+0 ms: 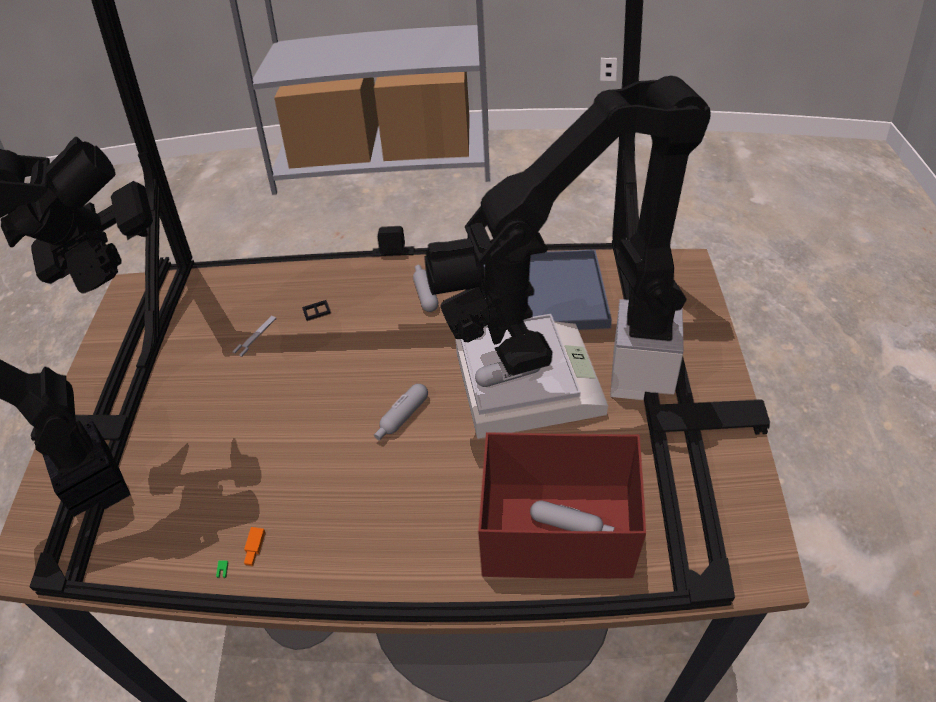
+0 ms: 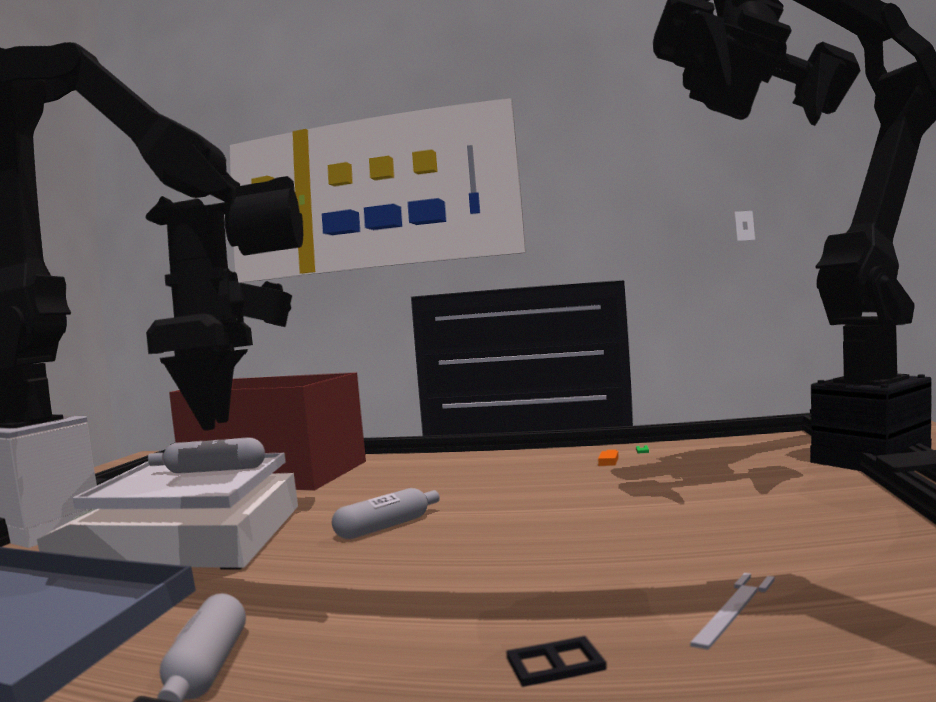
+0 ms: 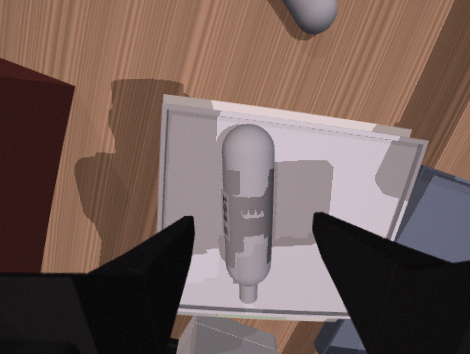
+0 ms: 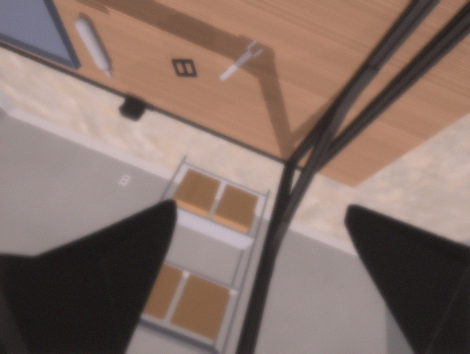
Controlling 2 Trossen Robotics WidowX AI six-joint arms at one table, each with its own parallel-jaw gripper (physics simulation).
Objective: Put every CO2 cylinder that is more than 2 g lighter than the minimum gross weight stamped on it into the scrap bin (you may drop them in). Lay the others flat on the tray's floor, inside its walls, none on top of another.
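Places are measured from the left arm's base along level axes (x ahead, y down, z left), in millimetres.
Pixels of known places: left gripper, fingertip midpoint: [image 2: 216, 426] [image 3: 253, 222]; right gripper, fingertip midpoint: [image 1: 123, 246] [image 2: 772, 106] [image 4: 261, 210]; left arm's base, origin of the base link: [image 1: 650, 324] [image 2: 24, 422]; right arm's base, origin of the base link: [image 1: 73, 455] [image 2: 871, 380].
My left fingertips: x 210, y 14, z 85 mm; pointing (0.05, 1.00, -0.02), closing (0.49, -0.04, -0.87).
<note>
For each thing: its top centre in the pictures, then the offset to it from my left fingertips.
- grey cylinder, middle of its top: [image 3: 251, 233] [image 2: 204, 441] [image 1: 513, 361] dx -12, dy +14, dz -7 mm
- third cylinder, middle of its top: [image 2: 197, 624] [image 1: 423, 280] [image 4: 91, 53] dx +178, dy +72, dz -233 mm
- blue tray, middle of its top: [image 3: 439, 291] [image 1: 536, 285] dx -16, dy +82, dz -257 mm
- red bin, middle of its top: [image 1: 563, 481] [image 2: 263, 382] dx -107, dy -18, dz +215 mm
- black two-window frame, middle of its top: [image 2: 555, 656] [image 1: 316, 309] [image 4: 184, 69] dx +364, dy +97, dz -166 mm
- grey forked tool, middle of its top: [image 2: 732, 605] [image 1: 255, 334] [image 4: 238, 63] dx +457, dy +99, dz -91 mm
- orange piece, middle of its top: [image 2: 609, 452] [image 1: 252, 544] dx +307, dy +93, dz +317 mm
- green piece, middle of its top: [image 2: 642, 447] [image 1: 221, 568] dx +341, dy +98, dz +362 mm
A grey cylinder [image 1: 489, 374] [image 2: 215, 455] [image 3: 248, 150] lies on the white scale [image 1: 540, 419] [image 2: 166, 540] [image 3: 350, 145]; its label is hard to read. The display seems to show 0. My left gripper [image 1: 521, 368] [image 2: 214, 424] [image 3: 253, 222] is open just above this cylinder, fingers either side. Another cylinder [image 1: 402, 409] [image 2: 381, 513] [image 3: 314, 12], labelled 162.1, lies on the table. A third cylinder [image 1: 425, 289] [image 2: 202, 642] [image 4: 92, 45] lies beside the blue tray [image 1: 570, 283] [image 2: 45, 604] [image 4: 30, 25]. A cylinder [image 1: 567, 517] lies in the red bin [image 1: 559, 555] [image 2: 332, 423] [image 3: 30, 175]. My right gripper [image 1: 90, 234] [image 2: 778, 105] [image 4: 261, 210] is open, raised.
A black two-window frame [image 1: 316, 309] [image 2: 555, 660] [image 4: 184, 67] and a grey forked tool [image 1: 255, 334] [image 2: 731, 613] [image 4: 241, 61] lie toward the back. An orange piece [image 1: 254, 544] [image 2: 607, 457] and a green piece [image 1: 221, 568] [image 2: 641, 449] lie near the front edge.
</note>
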